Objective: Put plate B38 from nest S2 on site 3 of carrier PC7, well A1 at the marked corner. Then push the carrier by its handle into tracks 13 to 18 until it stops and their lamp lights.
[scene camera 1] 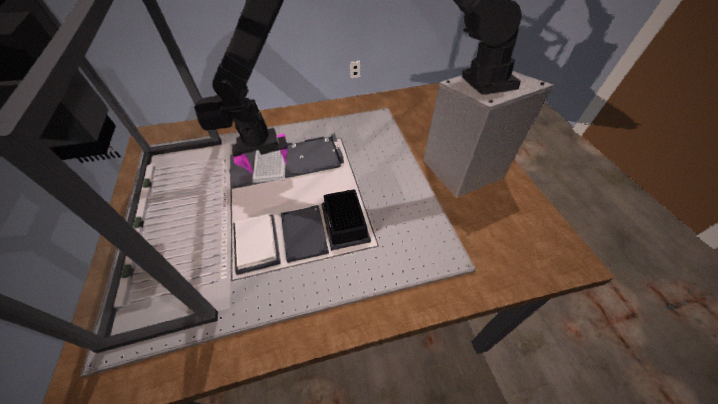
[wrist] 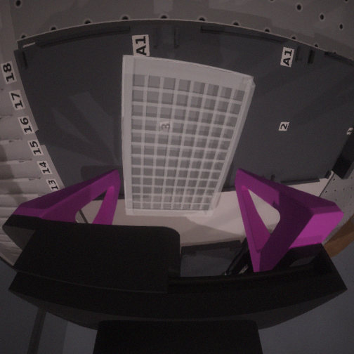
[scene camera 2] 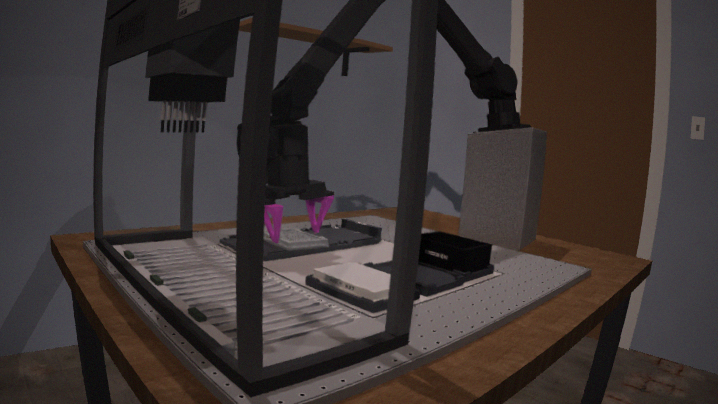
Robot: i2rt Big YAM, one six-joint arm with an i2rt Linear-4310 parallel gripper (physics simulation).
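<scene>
The clear plate [scene camera 1: 269, 169] [scene camera 2: 310, 241] [wrist: 175, 145] lies over site 3 of the dark carrier [scene camera 1: 312, 156] [scene camera 2: 346, 235] [wrist: 75, 100]. The label 3 shows through it, and an A1 mark is by its far left corner in the wrist view. Whether it is fully seated is hard to tell. The plate's name is not readable. My gripper [scene camera 1: 269, 164] [scene camera 2: 296, 236] [wrist: 177, 175] is open and empty, with its magenta fingers a little above the plate and on either side, apart from it. The carrier stands outside the tracks [scene camera 1: 185, 200] [scene camera 2: 200, 281], its raised handle end away from them.
A white block [scene camera 1: 255, 242] [scene camera 2: 351, 281], a dark nest [scene camera 1: 304, 233] and a black rack [scene camera 1: 345, 213] [scene camera 2: 454, 251] stand in a row at the front. Frame posts [scene camera 2: 414, 165] stand around the tracks, with a pipette head [scene camera 2: 188, 87] above. Green blocks [scene camera 1: 146, 182] sit at the tracks' far end.
</scene>
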